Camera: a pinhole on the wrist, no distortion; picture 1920 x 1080 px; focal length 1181.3 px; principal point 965.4 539.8 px. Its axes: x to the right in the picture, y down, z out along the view. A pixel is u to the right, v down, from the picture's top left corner.
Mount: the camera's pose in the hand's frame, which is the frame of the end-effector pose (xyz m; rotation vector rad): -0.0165 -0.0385 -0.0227 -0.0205 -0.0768 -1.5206
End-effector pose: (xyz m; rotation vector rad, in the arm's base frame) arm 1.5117 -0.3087 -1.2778 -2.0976 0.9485 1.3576
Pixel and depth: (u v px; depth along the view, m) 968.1 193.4 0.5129
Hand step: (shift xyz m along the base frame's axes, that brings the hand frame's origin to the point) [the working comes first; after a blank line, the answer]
In the camera's frame: 0.0012 -0.1504 0.5129

-0.3262 0.4022 -0.0251
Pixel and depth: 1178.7 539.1 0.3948
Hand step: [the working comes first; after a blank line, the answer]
In the camera's frame: 0.0713 -0.0002 0.3948

-0.1662 0.3255 -0.1248
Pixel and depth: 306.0 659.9 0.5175
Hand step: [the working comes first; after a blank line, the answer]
In the camera's frame: -0.2889 0.0526 0.5175

-0.4974 0.1456 -0.1989
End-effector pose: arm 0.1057 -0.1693 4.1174 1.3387 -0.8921 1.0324
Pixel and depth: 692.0 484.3 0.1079
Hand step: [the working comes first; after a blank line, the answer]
In the camera's frame: -0.0250 -0.0051 0.1079

0.0036 -0.0845 -0.0231
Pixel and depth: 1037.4 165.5 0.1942
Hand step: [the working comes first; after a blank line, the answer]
In the camera's frame: 0.0118 -0.0615 0.1942

0.0231 -0.1734 -0.0840
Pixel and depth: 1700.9 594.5 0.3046
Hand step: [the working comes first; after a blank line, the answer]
In the camera's frame: 0.1896 0.0141 0.3046

0.2142 -0.2838 -0.0557
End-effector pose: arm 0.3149 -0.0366 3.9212 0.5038 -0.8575 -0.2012
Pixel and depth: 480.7 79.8 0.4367
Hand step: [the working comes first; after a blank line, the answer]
In the camera's frame: -0.1792 -0.1701 0.4367

-0.4432 0.0789 0.1537
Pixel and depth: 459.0 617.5 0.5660
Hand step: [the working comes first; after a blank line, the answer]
In the camera's frame: -0.2426 0.0372 0.5660

-0.4184 0.0313 0.4003
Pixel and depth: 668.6 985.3 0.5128
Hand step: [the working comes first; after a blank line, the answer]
In the camera's frame: -0.1288 0.1934 0.5128

-0.2790 -0.1088 0.4334
